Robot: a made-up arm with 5 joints. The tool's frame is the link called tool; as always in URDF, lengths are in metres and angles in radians. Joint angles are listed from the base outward. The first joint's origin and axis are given. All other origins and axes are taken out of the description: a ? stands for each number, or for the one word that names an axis. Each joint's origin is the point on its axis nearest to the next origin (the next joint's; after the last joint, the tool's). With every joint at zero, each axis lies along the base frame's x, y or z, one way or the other. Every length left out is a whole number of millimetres.
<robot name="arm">
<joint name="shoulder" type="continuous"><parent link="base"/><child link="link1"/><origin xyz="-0.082 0 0.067"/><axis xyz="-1 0 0"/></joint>
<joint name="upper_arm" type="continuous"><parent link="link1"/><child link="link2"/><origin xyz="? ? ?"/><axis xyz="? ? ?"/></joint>
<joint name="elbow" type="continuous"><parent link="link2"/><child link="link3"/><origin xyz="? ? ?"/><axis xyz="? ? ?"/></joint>
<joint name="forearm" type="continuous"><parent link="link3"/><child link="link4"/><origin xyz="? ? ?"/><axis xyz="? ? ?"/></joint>
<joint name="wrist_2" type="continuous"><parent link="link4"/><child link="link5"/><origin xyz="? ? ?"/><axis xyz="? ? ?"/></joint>
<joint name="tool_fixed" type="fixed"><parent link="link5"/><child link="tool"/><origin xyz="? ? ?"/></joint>
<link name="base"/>
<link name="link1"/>
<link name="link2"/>
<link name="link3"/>
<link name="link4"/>
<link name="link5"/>
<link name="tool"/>
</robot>
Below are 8 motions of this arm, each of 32 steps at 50 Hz.
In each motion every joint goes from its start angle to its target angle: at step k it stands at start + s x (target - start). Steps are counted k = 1, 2, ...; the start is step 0. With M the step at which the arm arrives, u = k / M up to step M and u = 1 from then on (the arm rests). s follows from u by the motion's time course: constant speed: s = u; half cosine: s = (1 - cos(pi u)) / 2; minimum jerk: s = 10 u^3 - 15 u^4 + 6 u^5.
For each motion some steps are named. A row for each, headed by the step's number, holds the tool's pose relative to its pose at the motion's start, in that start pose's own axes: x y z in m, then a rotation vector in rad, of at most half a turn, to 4 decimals.
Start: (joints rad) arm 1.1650 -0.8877 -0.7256 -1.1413 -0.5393
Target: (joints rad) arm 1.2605 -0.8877 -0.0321 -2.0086 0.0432
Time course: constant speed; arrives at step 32
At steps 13, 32:
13: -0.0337 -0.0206 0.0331 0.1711 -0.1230 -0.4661
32: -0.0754 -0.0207 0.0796 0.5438 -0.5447 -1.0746

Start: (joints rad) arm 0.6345 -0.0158 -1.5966 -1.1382 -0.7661
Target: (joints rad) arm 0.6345 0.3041 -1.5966 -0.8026 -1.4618
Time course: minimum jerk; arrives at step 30
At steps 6, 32:
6: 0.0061 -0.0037 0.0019 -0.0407 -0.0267 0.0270
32: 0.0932 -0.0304 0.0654 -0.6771 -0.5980 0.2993

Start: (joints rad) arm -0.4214 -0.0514 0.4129 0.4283 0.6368
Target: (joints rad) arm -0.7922 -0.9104 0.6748 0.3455 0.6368
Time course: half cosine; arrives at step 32
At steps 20, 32:
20: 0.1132 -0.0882 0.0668 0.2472 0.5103 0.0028
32: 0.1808 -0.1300 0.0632 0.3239 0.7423 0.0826

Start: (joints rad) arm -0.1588 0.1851 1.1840 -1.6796 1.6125
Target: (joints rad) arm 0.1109 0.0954 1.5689 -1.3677 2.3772
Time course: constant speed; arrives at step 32
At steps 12, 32:
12: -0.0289 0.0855 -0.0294 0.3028 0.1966 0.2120
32: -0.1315 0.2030 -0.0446 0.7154 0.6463 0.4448

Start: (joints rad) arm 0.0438 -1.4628 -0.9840 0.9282 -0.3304
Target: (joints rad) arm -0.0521 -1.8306 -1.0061 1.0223 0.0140
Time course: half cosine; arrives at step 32
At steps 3, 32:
3: 0.0007 0.0006 -0.0003 0.0127 0.0040 -0.0023
32: 0.0322 0.0303 -0.0047 0.5832 0.1710 -0.1392

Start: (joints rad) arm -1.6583 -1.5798 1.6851 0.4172 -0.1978
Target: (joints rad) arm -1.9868 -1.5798 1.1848 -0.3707 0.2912
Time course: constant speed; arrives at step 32
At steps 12, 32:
12: -0.0158 0.0293 -0.0474 0.3288 -0.1372 -0.3141
32: 0.0032 0.0941 -0.1083 0.9577 -0.3928 -0.7239

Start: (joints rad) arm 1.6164 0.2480 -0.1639 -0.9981 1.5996
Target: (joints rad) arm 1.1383 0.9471 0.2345 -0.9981 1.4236
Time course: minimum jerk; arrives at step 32
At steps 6, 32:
6: -0.0006 -0.0004 0.0071 0.0222 -0.0004 0.0162
32: -0.0506 -0.0686 0.1348 0.4031 -0.3139 0.3236

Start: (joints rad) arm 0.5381 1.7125 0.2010 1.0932 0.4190
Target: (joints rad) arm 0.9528 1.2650 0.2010 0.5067 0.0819
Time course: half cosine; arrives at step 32
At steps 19, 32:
19: -0.0117 -0.1020 0.0566 -0.0394 0.1166 -0.0965
32: -0.0015 -0.1564 0.0822 -0.1108 0.2355 -0.1470

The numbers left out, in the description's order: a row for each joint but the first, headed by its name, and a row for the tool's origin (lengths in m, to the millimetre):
upper_arm: xyz 0 0.101 -0.06, axis 0 -1 0
elbow: xyz -0.146 0 0.226, axis -1 0 0
forearm: xyz 0 -0.154 0.011, axis 0 0 1
wrist_2: xyz 0.051 -0.017 0, axis 1 0 0
tool: xyz 0 -0.049 -0.085

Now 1 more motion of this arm.
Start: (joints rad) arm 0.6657 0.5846 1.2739 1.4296 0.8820
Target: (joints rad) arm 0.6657 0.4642 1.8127 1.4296 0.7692
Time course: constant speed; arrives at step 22
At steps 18, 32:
18: -0.0330 0.0103 0.0703 -0.1452 0.3669 -0.2581
32: -0.0366 0.0133 0.0871 -0.1824 0.4517 -0.3097

